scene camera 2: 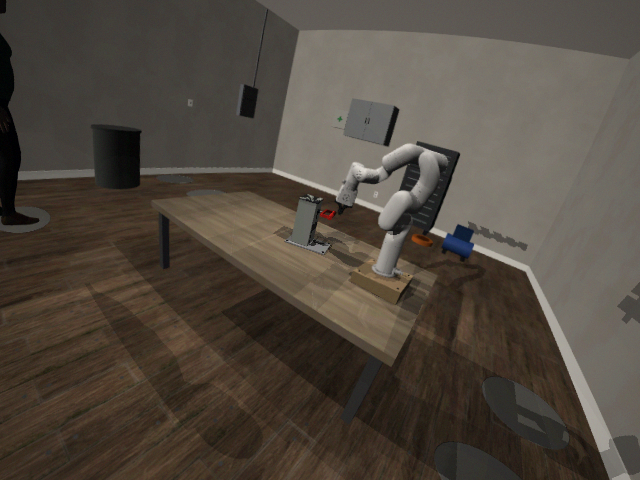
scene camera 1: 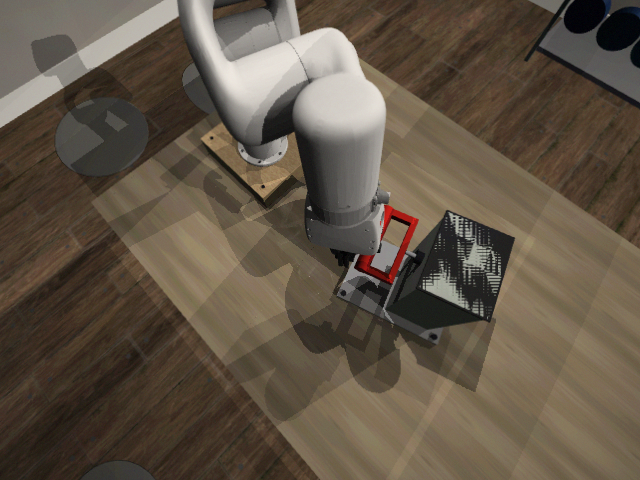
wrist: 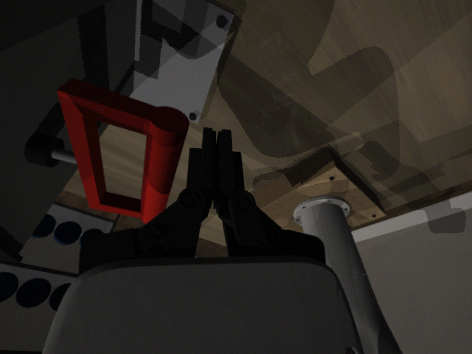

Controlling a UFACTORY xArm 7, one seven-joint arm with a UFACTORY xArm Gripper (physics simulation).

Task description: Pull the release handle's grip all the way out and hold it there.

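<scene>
The release handle's red rectangular grip (scene camera 1: 375,273) (scene camera 2: 328,217) (wrist: 167,155) stands out from the dark upright housing (scene camera 1: 429,307) (scene camera 2: 305,222) on a short metal rod (scene camera 1: 410,254) (wrist: 63,157). A stretch of the rod shows between the grip and its black collar (wrist: 44,149). My gripper (scene camera 1: 341,256) (scene camera 2: 340,209) (wrist: 214,144) is shut with nothing between its fingers. The fingers are outside the grip, on the side toward the robot's base, with a small gap to the round outer bar in the wrist view. In scene camera 1 the wrist partly covers the grip.
The housing stands on a grey base plate (scene camera 1: 413,329) (scene camera 2: 317,248) (wrist: 175,90) bolted to the wooden table (scene camera 1: 248,310) (scene camera 2: 227,242). The robot's wooden mounting block (scene camera 1: 232,157) (scene camera 2: 374,286) (wrist: 362,197) is at the table's end.
</scene>
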